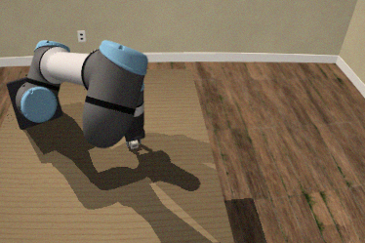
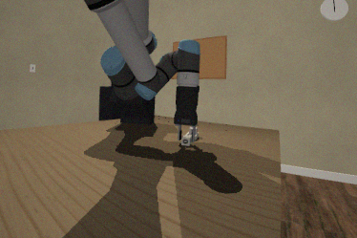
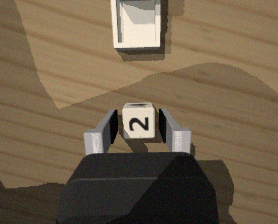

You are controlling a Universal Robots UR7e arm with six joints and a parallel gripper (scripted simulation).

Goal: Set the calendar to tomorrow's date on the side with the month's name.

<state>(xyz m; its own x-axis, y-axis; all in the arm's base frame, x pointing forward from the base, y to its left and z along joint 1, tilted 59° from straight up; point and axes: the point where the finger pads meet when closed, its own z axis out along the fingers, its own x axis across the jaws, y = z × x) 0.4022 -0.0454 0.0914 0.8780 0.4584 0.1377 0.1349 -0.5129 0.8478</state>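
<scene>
The white digit cube is 20 mm below my hand. Round my hand: white tray 20 mm behind, 100 mm to the left, 20 mm below.
</scene>
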